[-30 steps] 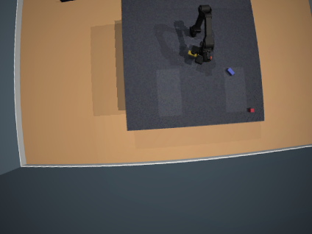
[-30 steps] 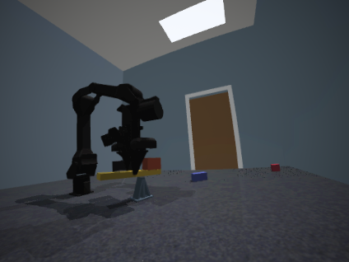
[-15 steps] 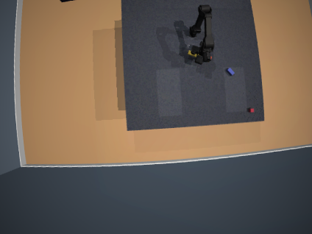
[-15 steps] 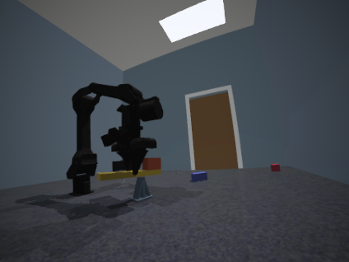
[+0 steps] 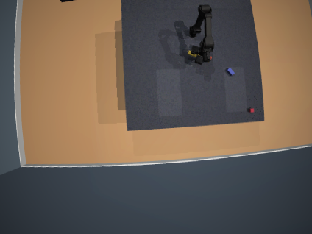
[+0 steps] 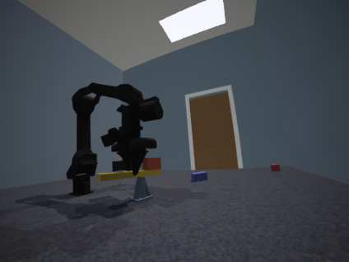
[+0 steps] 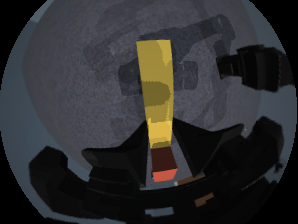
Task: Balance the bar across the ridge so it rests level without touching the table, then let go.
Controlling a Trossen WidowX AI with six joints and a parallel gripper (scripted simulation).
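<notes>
My gripper tip is now 4 cm above the grey-blue ridge, 3 cm to the right of it and 1 cm short of it. The rest, counted from my gripper tip: small blue block: 31 cm to the left, 13 cm ahead, 6 cm below; then small red cube: 49 cm to the left, 49 cm ahead, 6 cm below.
</notes>
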